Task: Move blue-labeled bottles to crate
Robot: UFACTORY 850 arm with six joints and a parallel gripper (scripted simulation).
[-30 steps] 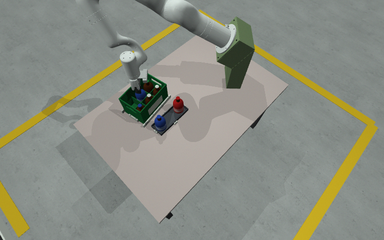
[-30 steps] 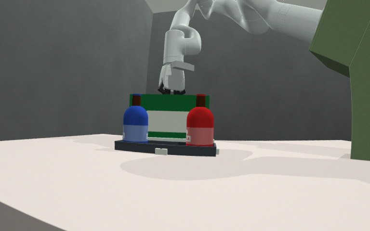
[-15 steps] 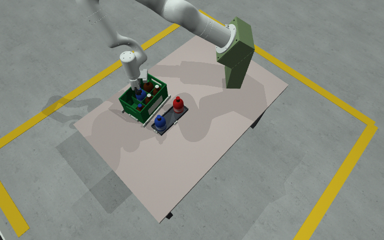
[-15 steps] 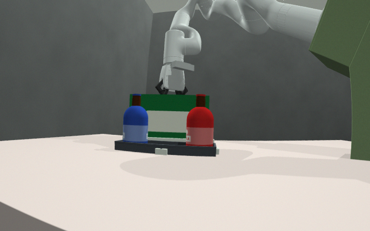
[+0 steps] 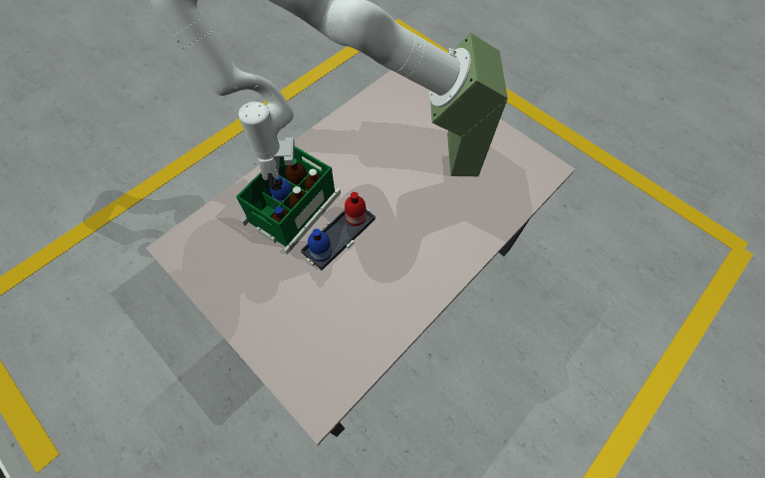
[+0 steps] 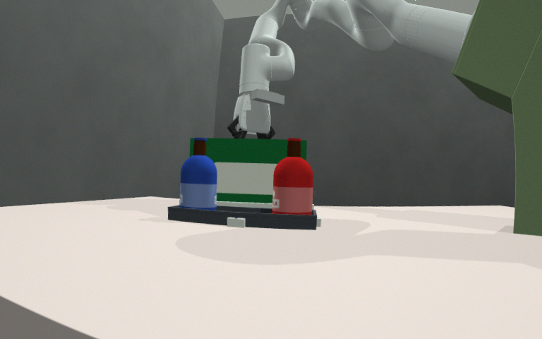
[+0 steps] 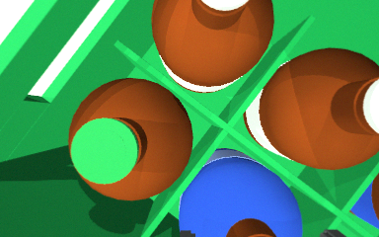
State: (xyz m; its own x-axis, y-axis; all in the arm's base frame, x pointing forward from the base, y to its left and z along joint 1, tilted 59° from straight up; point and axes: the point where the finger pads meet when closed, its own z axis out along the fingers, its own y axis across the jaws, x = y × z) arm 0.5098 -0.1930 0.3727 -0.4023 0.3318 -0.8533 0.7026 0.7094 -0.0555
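Now: the green crate 10 mm ahead of my hand, 40 mm to the left of it and 80 mm below it. From my hand the other things lie so: dark tray 30 mm ahead, 250 mm to the left, 150 mm below; then red-labeled bottle 60 mm behind, 270 mm to the left, 70 mm below; then brown-necked bottle 100 mm ahead, 80 mm to the left, 70 mm below.
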